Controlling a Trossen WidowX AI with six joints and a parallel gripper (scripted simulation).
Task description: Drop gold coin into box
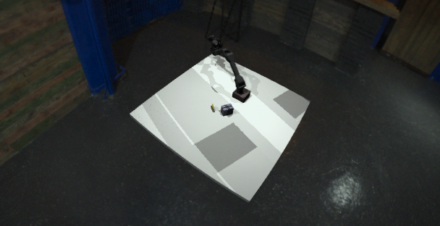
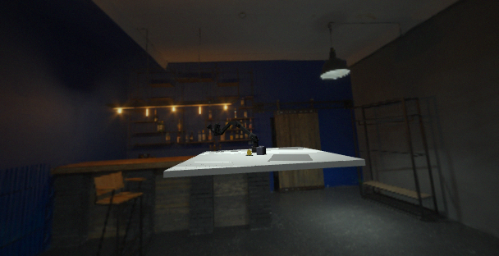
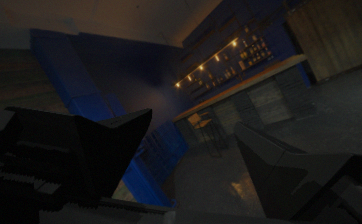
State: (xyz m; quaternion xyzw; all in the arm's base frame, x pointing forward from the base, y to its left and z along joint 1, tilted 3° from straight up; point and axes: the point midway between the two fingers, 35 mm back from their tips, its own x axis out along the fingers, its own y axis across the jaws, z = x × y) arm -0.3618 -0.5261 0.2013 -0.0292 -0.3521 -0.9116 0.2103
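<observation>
Now: gripper tip 680 mm short of the gold coin, 430 mm to the right of it and 280 mm above it.
</observation>
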